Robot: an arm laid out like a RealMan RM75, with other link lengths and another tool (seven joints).
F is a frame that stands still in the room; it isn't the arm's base.
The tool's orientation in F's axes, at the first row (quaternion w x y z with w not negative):
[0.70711 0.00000 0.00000 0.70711]
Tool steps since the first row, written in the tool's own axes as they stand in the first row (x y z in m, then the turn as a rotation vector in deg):
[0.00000 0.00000 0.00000 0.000 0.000 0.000]
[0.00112 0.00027 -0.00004 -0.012 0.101 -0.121]
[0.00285 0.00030 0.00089 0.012 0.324 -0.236]
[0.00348 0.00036 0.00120 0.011 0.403 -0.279]
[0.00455 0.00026 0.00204 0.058 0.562 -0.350]
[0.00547 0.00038 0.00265 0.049 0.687 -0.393]
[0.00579 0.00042 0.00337 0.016 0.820 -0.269]
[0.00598 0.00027 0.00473 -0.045 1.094 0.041]
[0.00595 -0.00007 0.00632 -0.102 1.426 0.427]
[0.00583 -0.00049 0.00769 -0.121 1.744 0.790]
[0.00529 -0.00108 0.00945 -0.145 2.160 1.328]
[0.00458 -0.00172 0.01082 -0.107 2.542 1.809]
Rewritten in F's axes. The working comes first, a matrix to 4 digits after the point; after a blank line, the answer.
The tool's axes in the first row as the columns of a matrix, in F's axes (used below as rounded here):
[0.0000 -1.0000 0.0000]
[1.0000 0.0000 0.0000]
[0.0000 0.0000 1.0000]

[0.00000 0.00000 0.00000 0.000 0.000 0.000]
[-0.00027 0.00112 -0.00004 -0.101 -0.012 -0.121]
[-0.00030 0.00285 0.00089 -0.324 0.012 -0.236]
[-0.00036 0.00348 0.00120 -0.403 0.011 -0.279]
[-0.00026 0.00455 0.00204 -0.562 0.058 -0.350]
[-0.00038 0.00547 0.00265 -0.687 0.049 -0.393]
[-0.00042 0.00579 0.00337 -0.820 0.016 -0.269]
[-0.00027 0.00598 0.00473 -1.094 -0.045 0.041]
[0.00007 0.00595 0.00632 -1.426 -0.102 0.427]
[0.00049 0.00583 0.00769 -1.744 -0.121 0.790]
[0.00108 0.00529 0.00945 -2.160 -0.145 1.328]
[0.00172 0.00458 0.01082 -2.542 -0.107 1.809]

